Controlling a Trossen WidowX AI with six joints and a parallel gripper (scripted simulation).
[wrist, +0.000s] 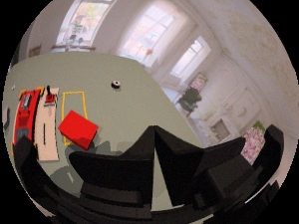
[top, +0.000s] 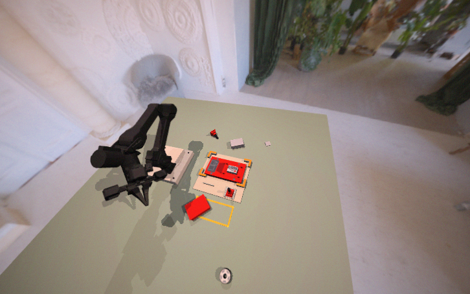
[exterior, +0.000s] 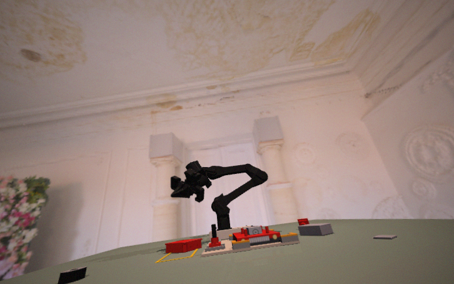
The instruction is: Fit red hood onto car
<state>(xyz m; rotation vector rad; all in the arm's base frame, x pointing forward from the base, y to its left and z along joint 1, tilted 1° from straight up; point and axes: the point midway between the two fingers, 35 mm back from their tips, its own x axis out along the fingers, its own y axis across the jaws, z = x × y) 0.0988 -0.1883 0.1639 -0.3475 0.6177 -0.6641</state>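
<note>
Right now my gripper tip is 170 mm above the red hood, 110 mm short of it and 60 mm to the right of it. Also, from my gripper tip: small grey tile: 490 mm to the left, 390 mm ahead, 180 mm below; grey engine block: 270 mm to the left, 230 mm ahead, 160 mm below.
</note>
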